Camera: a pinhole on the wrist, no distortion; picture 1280 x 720 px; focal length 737.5 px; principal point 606.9 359.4 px. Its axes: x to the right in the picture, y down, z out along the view. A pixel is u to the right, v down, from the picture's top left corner.
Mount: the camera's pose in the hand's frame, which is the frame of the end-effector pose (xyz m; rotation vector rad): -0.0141 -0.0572 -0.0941 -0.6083 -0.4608 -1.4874
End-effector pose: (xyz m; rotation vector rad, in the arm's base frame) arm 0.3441 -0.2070 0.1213 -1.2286 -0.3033 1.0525
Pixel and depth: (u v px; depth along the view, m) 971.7 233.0 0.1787
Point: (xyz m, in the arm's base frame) 0.2653 -0.1638 0.1777
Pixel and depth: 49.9 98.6 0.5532
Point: -0.1152 -0.3205 -0.3266
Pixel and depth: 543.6 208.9 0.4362
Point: 0.0283 -0.1305 0.0096
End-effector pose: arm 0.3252 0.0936 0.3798 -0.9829 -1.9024 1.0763
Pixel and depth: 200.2 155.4 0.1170
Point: 0.3960 0.0974 0.3269
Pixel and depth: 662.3 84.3 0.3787
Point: 0.2256 -0.0324 0.1193
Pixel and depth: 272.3 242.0 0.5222
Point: 0.3302 0.1447 -0.1089
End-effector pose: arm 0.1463 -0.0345 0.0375 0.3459 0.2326 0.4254
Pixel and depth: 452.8 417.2 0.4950
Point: 0.1422 0.2176 0.3540
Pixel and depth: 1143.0 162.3 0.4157
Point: 0.2118 -0.2098 0.4299
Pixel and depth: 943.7 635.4 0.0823
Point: 0.1782 -0.0505 0.0118
